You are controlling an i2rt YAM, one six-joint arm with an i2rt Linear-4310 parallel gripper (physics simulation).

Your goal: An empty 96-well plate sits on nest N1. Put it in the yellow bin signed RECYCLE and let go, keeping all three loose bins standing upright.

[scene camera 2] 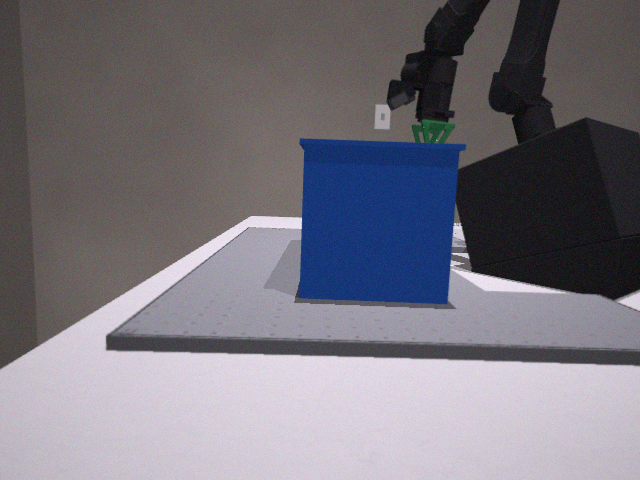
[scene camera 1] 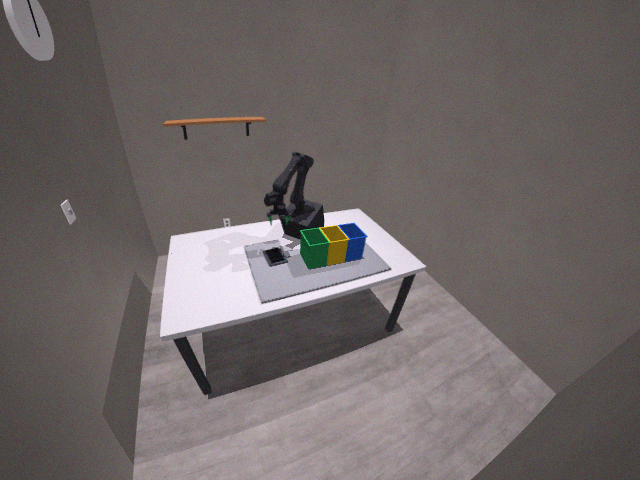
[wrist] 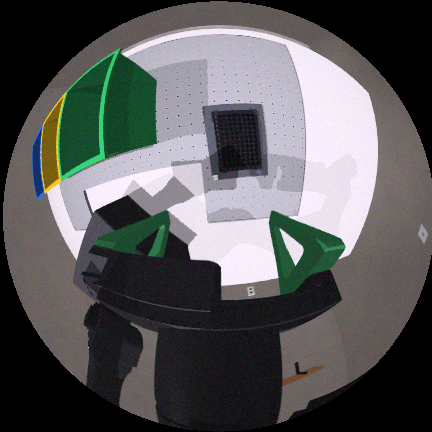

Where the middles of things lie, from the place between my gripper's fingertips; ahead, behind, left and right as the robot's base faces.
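Black 96-well plate [wrist: 236,131]: 170 mm below my hand, 70 mm ahead of it, 40 mm to the right of it. Dark grey nest [wrist: 209,126]: likewise 70 mm ahead of my hand and 40 mm to the right, but 190 mm below. Green bin [scene camera 1: 314,245]: 200 mm to the left of my hand, 140 mm ahead, 100 mm below. Yellow bin [scene camera 1: 338,240]: 330 mm to the left of my hand, 130 mm ahead, 100 mm below. Going by their middles, the yellow bin is the farthest from my hand of the things named here.
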